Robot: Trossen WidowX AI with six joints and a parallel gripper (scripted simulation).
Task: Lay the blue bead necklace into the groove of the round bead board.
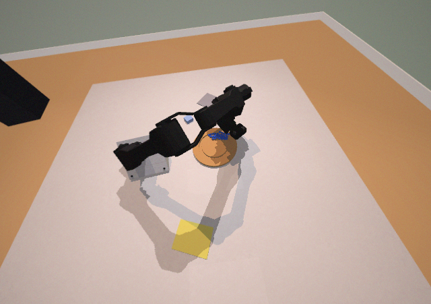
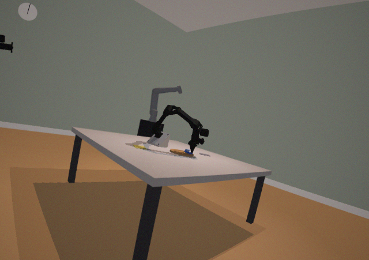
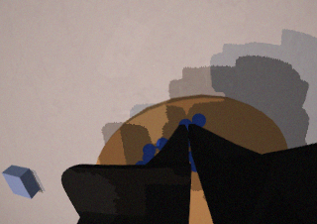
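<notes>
My gripper tip is now 7 cm past the round bead board, 4 cm to the left of it and 1 cm above it. From my gripper tip the other things lie so: yellow square patch: 23 cm behind, 37 cm to the right, 2 cm below; then flat grey tile: 3 cm behind, 26 cm to the left, 2 cm below; then light blue cube: 16 cm behind, 15 cm to the left, 1 cm below.
</notes>
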